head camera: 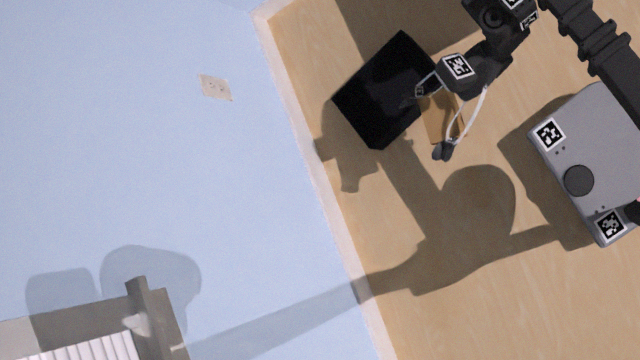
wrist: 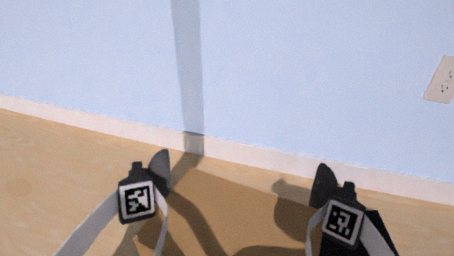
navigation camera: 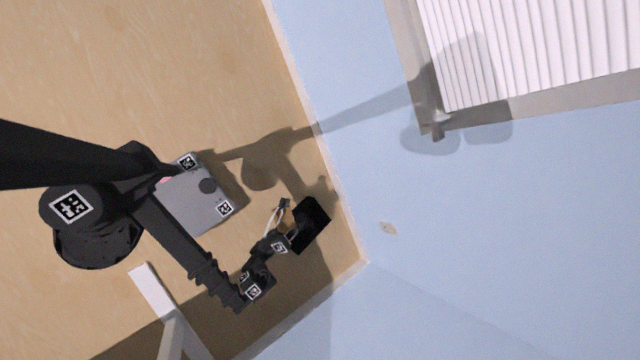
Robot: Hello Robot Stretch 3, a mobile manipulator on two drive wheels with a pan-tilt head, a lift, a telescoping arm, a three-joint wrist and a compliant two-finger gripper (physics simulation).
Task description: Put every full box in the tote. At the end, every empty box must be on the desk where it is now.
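My gripper (head camera: 431, 121) (navigation camera: 287, 217) (wrist: 241, 176) is shut on a brown cardboard box (head camera: 443, 117) (wrist: 229, 214). It holds the box above the wooden floor, with one finger on each side. The black tote (head camera: 358, 116) (navigation camera: 312, 218) stands open on the floor by the wall. In the head view the held box is just off the tote's right side, and my wrist hangs over the tote's near corner. The wrist view faces the blue wall and skirting and does not show the tote.
My grey base (head camera: 591, 147) (navigation camera: 188, 201) stands right of the tote. The blue wall carries a socket (head camera: 216, 86) (navigation camera: 388, 228) (wrist: 440, 81) and a window with blinds (navigation camera: 486, 50) (head camera: 89, 348). A white desk leg (navigation camera: 149, 288) stands behind my arm.
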